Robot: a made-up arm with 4 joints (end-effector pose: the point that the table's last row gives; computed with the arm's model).
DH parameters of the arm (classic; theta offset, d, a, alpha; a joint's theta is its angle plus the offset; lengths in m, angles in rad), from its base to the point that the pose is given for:
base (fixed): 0.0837 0 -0.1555 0
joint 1: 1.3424 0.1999 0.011 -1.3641
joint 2: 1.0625 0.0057 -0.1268 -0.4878
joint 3: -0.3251 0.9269 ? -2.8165
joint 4: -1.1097 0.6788 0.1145 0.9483
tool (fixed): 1.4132 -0.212 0 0
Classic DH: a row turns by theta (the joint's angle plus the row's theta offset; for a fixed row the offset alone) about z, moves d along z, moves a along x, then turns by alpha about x.
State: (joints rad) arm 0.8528 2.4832 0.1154 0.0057
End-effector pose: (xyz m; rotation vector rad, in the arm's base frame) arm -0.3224 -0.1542 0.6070 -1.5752 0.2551 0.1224
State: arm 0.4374 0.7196 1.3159 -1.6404
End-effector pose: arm -0.2782 -0.3421 0.7681 -2.0865 -0.5391 -0.4408
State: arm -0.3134 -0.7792 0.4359 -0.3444
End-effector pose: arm -0.4854 0.0834 -0.1940 1.3276 0.3728 -0.1236
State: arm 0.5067 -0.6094 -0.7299 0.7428
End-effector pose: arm -0.5308 -0.1369 0.2306 -2.4564 -1.0977 -0.6894
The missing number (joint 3, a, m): 0.0325
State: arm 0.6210 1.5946 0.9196 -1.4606
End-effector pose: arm -0.3009 -0.0311 0.8351 -2.4224 -0.8031 -0.1934
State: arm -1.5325 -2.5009 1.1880 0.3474
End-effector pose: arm 0.2813 0.1865 0.1178 1.8528 -2.1736 -0.1004
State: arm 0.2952 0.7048 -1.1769 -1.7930
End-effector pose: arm -0.5177 -0.3728 0.1090 -0.3786 1.1687 0.3806
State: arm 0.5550 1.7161 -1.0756 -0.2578
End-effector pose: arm -0.5153 -0.3351 0.2785 -0.0032 1.3447 0.0317
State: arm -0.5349 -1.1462 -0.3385 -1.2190
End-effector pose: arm -0.3212 0.3897 -0.1453 1.4997 0.2068 -0.0265
